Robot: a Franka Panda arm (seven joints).
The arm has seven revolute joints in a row. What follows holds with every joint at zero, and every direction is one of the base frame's.
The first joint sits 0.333 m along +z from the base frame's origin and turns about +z.
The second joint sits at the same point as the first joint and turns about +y.
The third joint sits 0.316 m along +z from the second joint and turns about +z.
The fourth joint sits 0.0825 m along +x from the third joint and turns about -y.
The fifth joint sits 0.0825 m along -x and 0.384 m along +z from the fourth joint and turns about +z.
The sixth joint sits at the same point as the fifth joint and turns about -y.
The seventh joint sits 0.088 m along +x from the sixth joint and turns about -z.
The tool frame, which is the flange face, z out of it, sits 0.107 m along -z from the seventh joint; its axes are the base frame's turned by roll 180, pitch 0 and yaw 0 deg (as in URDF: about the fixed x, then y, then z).
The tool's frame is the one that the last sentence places.
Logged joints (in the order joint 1, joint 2, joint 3, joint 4, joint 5, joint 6, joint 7), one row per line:
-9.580 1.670 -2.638 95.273 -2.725 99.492 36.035
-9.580 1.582 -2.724 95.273 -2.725 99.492 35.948
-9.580 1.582 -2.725 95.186 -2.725 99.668 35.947
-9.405 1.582 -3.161 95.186 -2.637 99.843 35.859
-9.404 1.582 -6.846 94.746 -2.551 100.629 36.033
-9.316 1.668 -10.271 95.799 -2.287 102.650 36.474
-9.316 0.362 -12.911 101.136 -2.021 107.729 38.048
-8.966 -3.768 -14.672 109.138 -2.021 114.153 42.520
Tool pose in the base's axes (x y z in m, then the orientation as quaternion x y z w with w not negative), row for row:
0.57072 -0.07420 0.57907 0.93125 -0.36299 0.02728 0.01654
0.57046 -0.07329 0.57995 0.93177 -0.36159 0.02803 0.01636
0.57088 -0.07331 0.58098 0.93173 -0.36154 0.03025 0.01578
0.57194 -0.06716 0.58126 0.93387 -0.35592 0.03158 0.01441
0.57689 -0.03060 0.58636 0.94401 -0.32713 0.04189 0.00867
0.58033 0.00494 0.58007 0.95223 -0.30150 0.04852 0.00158
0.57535 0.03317 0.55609 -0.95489 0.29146 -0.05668 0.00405
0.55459 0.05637 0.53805 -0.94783 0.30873 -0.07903 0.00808
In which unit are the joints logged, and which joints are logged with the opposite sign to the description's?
The joints are logged in degrees. Opposite sign: joint 3, joint 4.
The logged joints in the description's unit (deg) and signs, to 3 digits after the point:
-9.580 1.670 2.638 -95.273 -2.725 99.492 36.035
-9.580 1.582 2.724 -95.273 -2.725 99.492 35.948
-9.580 1.582 2.725 -95.186 -2.725 99.668 35.947
-9.405 1.582 3.161 -95.186 -2.637 99.843 35.859
-9.404 1.582 6.846 -94.746 -2.551 100.629 36.033
-9.316 1.668 10.271 -95.799 -2.287 102.650 36.474
-9.316 0.362 12.911 -101.136 -2.021 107.729 38.048
-8.966 -3.768 14.672 -109.138 -2.021 114.153 42.520

